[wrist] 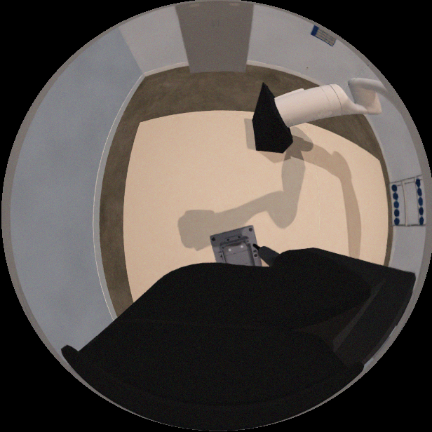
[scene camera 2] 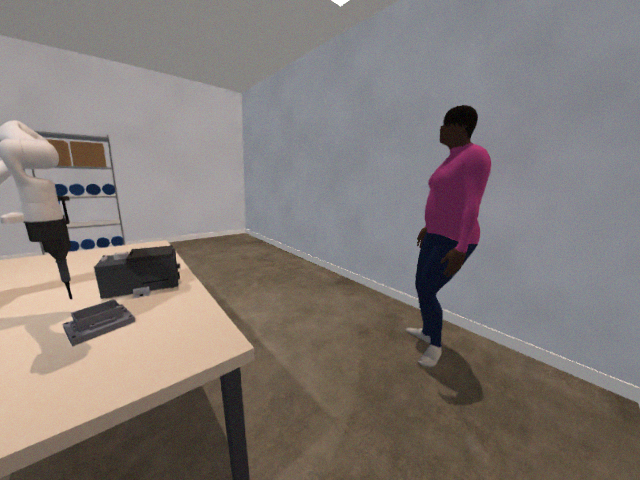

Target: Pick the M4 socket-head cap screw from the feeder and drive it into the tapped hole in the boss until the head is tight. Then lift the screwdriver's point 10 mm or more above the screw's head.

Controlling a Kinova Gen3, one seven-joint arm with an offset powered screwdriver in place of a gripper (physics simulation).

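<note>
The screwdriver (scene camera 2: 70,296) (wrist: 257,247) points down, its thin dark tip in the air above the table. In the wrist view the tip overlaps the right edge of the grey part with a flanged base (scene camera 2: 98,324) (wrist: 243,233); its black body hides the part's lower end. The boss and its tapped hole are too small to make out surely. The dark box-shaped feeder (scene camera 2: 136,273) stands behind the grey part in the scene view, apart from the tip; it does not show in the wrist view. Whether a screw sits on the tip is too small to tell.
The table (scene camera 2: 170,356) (wrist: 165,170) carries the part and feeder. A black block (wrist: 270,127) stands at the arm's base, under the white arm (scene camera 2: 38,198) (wrist: 312,105). A person in a pink top (scene camera 2: 457,196) stands beyond the table, near the blue wall. Shelving (scene camera 2: 115,206) stands behind.
</note>
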